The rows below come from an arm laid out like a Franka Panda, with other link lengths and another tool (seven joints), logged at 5 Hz.
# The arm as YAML. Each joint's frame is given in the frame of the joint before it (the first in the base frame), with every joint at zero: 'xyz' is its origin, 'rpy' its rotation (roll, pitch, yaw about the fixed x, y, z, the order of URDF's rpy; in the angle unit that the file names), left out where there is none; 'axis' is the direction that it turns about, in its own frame. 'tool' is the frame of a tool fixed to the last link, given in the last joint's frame.
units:
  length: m
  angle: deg
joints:
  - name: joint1
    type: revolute
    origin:
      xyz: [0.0, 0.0, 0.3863]
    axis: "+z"
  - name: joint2
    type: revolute
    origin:
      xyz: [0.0, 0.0, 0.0]
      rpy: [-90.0, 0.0, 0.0]
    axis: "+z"
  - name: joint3
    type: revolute
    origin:
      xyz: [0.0, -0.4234, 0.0]
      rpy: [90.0, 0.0, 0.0]
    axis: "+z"
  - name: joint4
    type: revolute
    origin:
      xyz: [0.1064, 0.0, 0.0]
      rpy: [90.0, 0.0, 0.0]
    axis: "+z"
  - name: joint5
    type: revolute
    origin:
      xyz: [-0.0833, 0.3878, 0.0]
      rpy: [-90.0, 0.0, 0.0]
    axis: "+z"
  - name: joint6
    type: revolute
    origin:
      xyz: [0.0, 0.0, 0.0]
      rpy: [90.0, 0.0, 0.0]
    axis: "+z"
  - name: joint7
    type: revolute
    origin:
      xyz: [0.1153, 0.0, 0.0]
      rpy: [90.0, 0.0, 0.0]
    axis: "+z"
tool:
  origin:
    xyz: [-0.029, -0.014, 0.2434]
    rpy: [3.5, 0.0, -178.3]
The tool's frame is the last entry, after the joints.
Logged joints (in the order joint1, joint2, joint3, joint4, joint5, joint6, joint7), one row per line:
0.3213 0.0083 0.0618 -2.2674 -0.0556 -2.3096 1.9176
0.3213 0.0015 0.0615 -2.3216 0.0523 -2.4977 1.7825
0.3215 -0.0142 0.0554 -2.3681 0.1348 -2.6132 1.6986
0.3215 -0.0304 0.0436 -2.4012 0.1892 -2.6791 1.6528
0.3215 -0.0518 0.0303 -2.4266 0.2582 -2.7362 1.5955
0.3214 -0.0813 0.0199 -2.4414 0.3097 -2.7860 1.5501
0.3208 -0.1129 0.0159 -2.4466 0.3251 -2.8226 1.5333
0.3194 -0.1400 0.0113 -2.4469 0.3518 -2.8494 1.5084
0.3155 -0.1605 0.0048 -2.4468 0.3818 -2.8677 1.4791
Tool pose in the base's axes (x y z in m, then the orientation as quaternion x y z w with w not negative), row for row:
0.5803 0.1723 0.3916 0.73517 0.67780 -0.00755 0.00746
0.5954 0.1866 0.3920 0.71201 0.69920 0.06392 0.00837
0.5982 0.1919 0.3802 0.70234 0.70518 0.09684 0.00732
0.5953 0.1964 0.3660 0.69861 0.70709 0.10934 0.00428
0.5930 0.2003 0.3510 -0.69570 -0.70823 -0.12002 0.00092
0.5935 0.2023 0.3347 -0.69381 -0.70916 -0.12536 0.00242
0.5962 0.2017 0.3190 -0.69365 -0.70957 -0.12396 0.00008
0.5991 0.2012 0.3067 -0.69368 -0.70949 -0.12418 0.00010
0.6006 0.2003 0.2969 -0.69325 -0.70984 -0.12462 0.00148
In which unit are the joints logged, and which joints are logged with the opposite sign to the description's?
The joints are logged in radians. Opposite sign: joint2, joint3, joint6.
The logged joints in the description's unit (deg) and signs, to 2 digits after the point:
18.41 -0.48 -3.54 -129.91 -3.19 132.33 109.87
18.41 -0.09 -3.52 -133.02 3.00 143.11 102.13
18.42 0.81 -3.17 -135.68 7.72 149.73 97.32
18.42 1.74 -2.50 -137.58 10.84 153.50 94.70
18.42 2.97 -1.74 -139.03 14.79 156.77 91.42
18.41 4.66 -1.14 -139.88 17.74 159.63 88.81
18.38 6.47 -0.91 -140.18 18.63 161.72 87.85
18.30 8.02 -0.65 -140.20 20.16 163.26 86.42
18.08 9.20 -0.28 -140.19 21.88 164.31 84.75

